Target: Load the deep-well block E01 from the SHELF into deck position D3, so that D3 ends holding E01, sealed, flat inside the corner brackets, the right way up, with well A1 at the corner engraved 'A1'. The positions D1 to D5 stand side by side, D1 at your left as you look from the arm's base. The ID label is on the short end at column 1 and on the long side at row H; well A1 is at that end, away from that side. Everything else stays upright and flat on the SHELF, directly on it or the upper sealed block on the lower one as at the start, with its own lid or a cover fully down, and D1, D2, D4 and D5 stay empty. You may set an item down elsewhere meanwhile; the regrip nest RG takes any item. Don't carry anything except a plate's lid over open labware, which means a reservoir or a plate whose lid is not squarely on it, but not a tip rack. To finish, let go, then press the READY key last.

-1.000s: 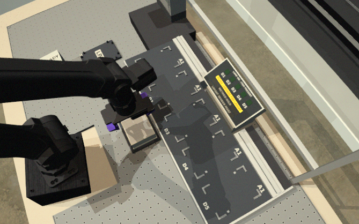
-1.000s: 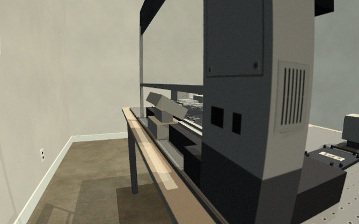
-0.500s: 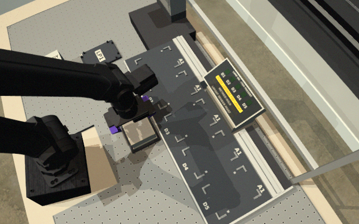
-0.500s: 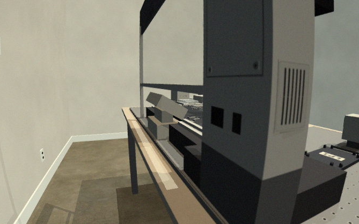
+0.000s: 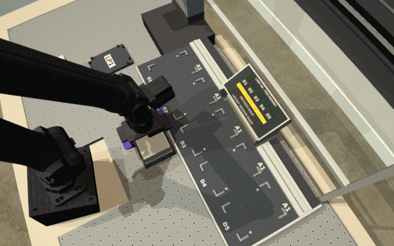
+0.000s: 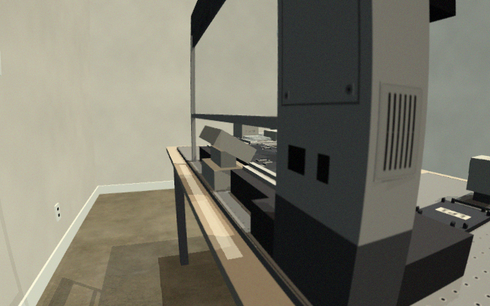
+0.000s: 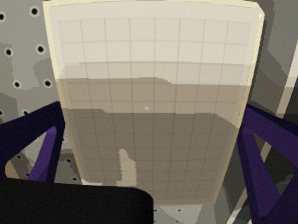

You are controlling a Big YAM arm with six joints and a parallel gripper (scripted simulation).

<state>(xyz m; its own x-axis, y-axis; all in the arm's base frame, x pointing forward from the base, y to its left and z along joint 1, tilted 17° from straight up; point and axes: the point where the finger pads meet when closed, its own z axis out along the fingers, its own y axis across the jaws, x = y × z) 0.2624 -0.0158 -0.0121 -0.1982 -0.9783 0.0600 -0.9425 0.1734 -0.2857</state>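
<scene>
My gripper is now 1 cm above the deep-well block. From my hand the other things lie so: ready key: 34 cm to the left, 10 cm behind, 4 cm above; then regrip nest RG: 4 cm below; then LP1 pad: 35 cm to the left, 6 cm ahead, 3 cm below.
</scene>
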